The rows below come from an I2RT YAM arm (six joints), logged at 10 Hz.
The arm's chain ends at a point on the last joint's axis. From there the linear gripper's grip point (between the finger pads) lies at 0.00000 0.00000 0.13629 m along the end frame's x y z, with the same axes.
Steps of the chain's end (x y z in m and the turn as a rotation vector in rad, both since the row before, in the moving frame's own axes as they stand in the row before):
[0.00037, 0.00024, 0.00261, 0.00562, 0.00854, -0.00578]
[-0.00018, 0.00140, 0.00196, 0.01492, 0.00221, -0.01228]
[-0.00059, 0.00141, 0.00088, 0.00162, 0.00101, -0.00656]
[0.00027, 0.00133, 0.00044, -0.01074, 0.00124, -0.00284]
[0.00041, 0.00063, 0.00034, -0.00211, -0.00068, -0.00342]
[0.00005, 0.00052, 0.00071, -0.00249, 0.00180, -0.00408]
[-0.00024, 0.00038, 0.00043, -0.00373, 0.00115, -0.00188]
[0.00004, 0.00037, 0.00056, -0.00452, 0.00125, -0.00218]
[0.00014, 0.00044, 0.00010, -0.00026, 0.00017, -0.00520]
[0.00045, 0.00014, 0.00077, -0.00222, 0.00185, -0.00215]
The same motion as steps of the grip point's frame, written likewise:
[0.00153, -0.00053, 0.00260, 0.00562, 0.00854, -0.00578]
[0.00011, -0.00064, 0.00194, 0.01492, 0.00221, -0.01228]
[-0.00045, 0.00119, 0.00088, 0.00162, 0.00101, -0.00656]
[0.00044, 0.00279, 0.00043, -0.01074, 0.00124, -0.00284]
[0.00032, 0.00092, 0.00034, -0.00211, -0.00068, -0.00342]
[0.00030, 0.00086, 0.00071, -0.00249, 0.00180, -0.00408]
[-0.00008, 0.00089, 0.00043, -0.00373, 0.00115, -0.00188]
[0.00021, 0.00099, 0.00056, -0.00452, 0.00125, -0.00218]
[0.00016, 0.00048, 0.00010, -0.00026, 0.00017, -0.00520]
[0.00070, 0.00044, 0.00077, -0.00222, 0.00185, -0.00215]

